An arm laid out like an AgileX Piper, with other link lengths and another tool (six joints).
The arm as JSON. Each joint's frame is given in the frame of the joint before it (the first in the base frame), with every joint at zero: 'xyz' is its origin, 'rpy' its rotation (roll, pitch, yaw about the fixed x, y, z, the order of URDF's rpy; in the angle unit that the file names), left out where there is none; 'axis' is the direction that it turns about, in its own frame. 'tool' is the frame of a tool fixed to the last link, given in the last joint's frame.
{
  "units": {
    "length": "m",
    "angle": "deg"
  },
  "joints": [
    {
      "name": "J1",
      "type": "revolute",
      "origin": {
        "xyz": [
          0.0,
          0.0,
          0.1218
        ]
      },
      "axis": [
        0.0,
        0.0,
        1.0
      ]
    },
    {
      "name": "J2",
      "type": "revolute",
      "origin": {
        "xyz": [
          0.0,
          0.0,
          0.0
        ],
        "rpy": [
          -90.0,
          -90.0,
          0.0
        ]
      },
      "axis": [
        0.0,
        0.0,
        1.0
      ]
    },
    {
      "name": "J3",
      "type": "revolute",
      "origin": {
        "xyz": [
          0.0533,
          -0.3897,
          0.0
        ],
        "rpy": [
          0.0,
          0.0,
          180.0
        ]
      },
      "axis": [
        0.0,
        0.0,
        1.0
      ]
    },
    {
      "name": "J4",
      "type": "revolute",
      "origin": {
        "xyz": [
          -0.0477,
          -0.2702,
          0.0
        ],
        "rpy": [
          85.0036,
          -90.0,
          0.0
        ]
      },
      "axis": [
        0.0,
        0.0,
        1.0
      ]
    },
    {
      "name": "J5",
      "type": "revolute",
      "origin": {
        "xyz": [
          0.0,
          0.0,
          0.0
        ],
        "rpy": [
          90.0,
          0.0,
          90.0
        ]
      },
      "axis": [
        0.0,
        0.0,
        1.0
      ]
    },
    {
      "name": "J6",
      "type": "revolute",
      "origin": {
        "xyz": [
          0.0,
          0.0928,
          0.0
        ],
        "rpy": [
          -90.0,
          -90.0,
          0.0
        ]
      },
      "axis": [
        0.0,
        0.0,
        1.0
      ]
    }
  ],
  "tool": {
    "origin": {
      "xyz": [
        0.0,
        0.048,
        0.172
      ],
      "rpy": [
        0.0,
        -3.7,
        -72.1
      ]
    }
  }
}
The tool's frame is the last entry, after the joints.
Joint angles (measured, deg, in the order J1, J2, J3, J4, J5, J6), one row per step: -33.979 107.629 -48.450 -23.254 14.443 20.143; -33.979 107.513 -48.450 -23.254 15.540 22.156; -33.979 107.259 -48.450 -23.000 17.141 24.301; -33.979 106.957 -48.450 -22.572 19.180 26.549; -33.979 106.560 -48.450 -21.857 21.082 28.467; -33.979 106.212 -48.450 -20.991 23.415 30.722; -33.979 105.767 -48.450 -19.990 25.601 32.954; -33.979 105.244 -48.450 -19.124 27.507 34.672; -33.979 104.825 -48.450 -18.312 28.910 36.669; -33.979 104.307 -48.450 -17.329 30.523 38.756; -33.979 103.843 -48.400 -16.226 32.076 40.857; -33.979 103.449 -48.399 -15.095 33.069 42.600; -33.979 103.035 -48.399 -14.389 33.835 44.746; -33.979 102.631 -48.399 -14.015 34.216 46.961; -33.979 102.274 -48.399 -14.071 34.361 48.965; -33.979 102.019 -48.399 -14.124 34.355 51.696; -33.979 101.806 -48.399 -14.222 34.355 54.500
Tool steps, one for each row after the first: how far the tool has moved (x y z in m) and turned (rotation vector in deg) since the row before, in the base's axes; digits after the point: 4 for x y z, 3 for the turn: -0.0054 -0.0009 -0.0012 0.716 0.345 -2.110; -0.0075 -0.0005 -0.0011 0.884 0.588 -2.566; -0.0095 0.0000 -0.0014 1.031 0.880 -2.916; -0.0087 0.0006 -0.0004 0.985 0.680 -2.812; -0.0109 0.0013 -0.0014 1.231 0.994 -3.349; -0.0102 0.0018 -0.0002 1.169 0.754 -3.400; -0.0086 0.0020 0.0009 0.902 0.617 -2.732; -0.0068 0.0016 0.0009 0.791 0.199 -2.850; -0.0076 0.0024 0.0014 0.892 0.244 -3.104; -0.0077 0.0031 0.0007 0.990 0.247 -3.188; -0.0048 0.0027 0.0011 0.805 -0.169 -2.748; -0.0042 0.0016 0.0018 0.501 -0.306 -2.772; -0.0028 0.0004 0.0023 0.186 -0.534 -2.521; -0.0018 -0.0007 0.0025 -0.113 -0.515 -1.949; -0.0019 -0.0010 0.0019 -0.083 -0.711 -2.640; -0.0021 -0.0009 0.0016 -0.071 -0.676 -2.677
